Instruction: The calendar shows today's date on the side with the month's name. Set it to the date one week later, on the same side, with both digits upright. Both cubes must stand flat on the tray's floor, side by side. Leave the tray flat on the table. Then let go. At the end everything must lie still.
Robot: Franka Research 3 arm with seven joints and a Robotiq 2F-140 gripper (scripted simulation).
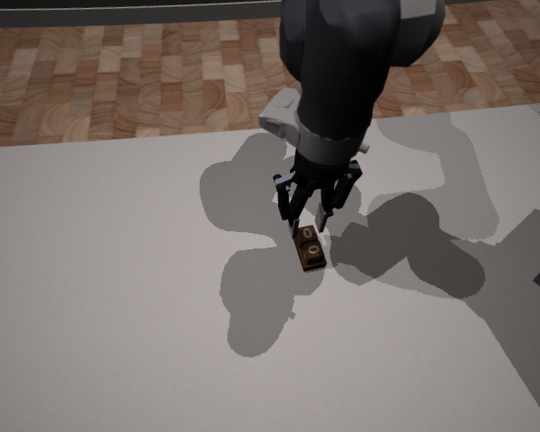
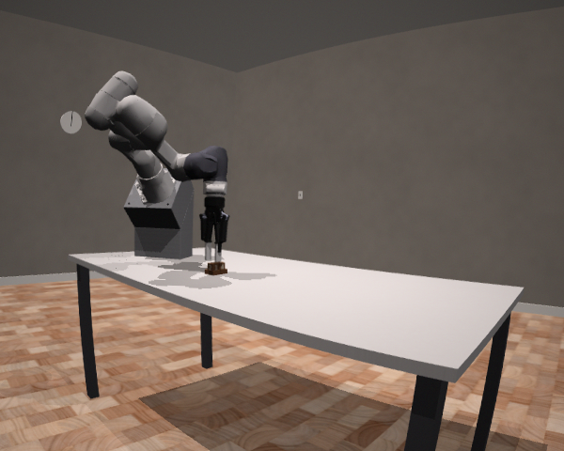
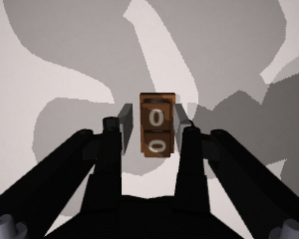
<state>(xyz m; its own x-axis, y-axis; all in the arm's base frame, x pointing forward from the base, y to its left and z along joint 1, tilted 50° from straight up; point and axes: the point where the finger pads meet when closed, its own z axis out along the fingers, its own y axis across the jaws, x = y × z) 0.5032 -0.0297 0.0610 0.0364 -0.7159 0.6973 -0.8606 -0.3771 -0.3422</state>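
Now: the cube 6 cm below my hand.
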